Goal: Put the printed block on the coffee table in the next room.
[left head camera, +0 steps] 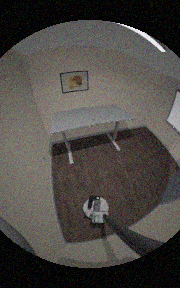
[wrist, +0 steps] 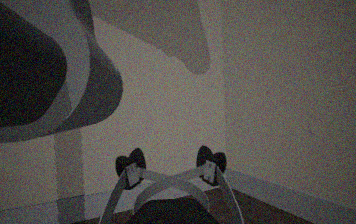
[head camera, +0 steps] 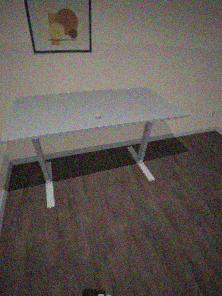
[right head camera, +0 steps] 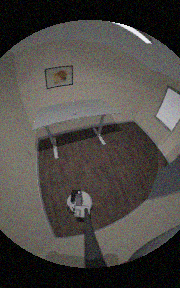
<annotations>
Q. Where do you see a pale grey table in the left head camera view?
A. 74, 118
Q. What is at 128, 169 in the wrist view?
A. The gripper.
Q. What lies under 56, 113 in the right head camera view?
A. A pale grey table.
</annotations>
